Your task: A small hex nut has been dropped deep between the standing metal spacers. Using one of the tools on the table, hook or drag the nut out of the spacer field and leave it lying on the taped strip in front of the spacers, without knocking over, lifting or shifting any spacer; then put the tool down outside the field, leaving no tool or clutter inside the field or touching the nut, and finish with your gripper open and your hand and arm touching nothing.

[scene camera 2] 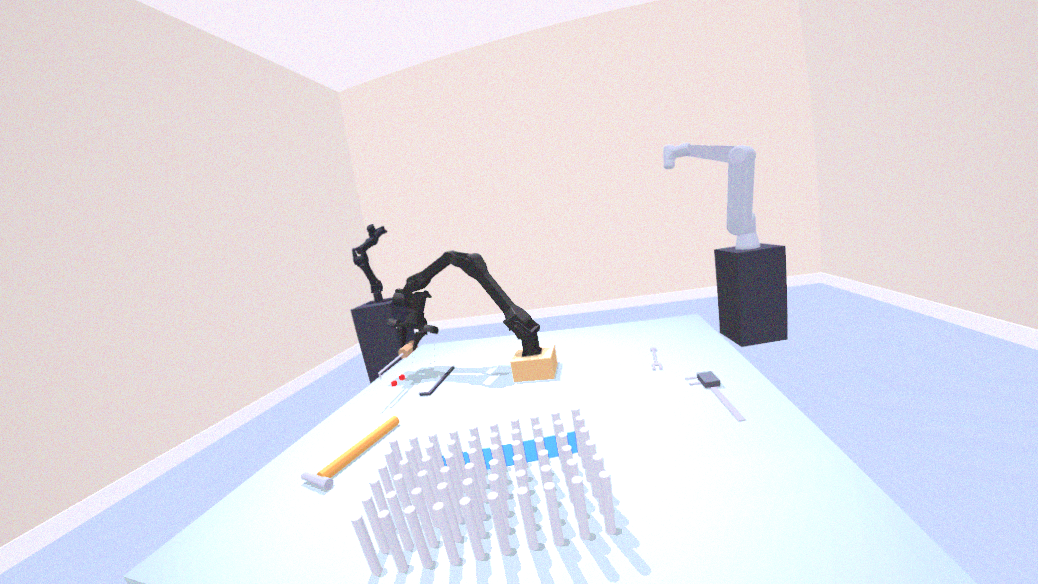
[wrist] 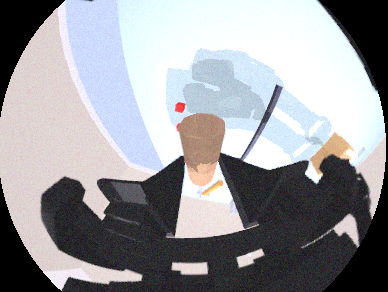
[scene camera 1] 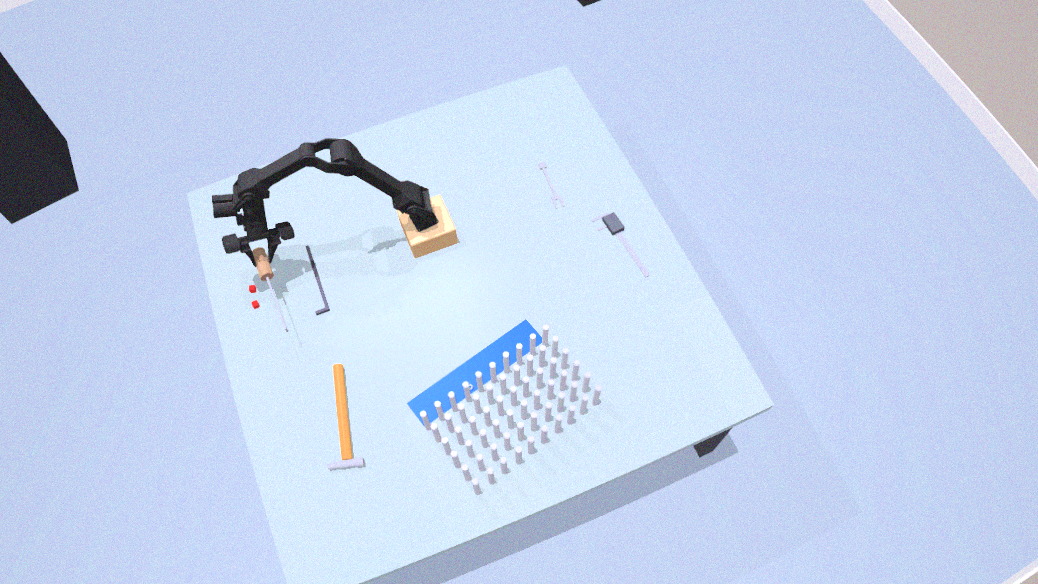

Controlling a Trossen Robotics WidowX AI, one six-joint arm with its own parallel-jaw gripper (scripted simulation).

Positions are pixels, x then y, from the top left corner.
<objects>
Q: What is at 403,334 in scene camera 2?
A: The gripper.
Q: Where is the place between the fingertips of the gripper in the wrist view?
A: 201,157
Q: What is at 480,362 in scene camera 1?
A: A blue taped strip.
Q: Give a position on a thin hook tool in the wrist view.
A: At 202,134
</objects>
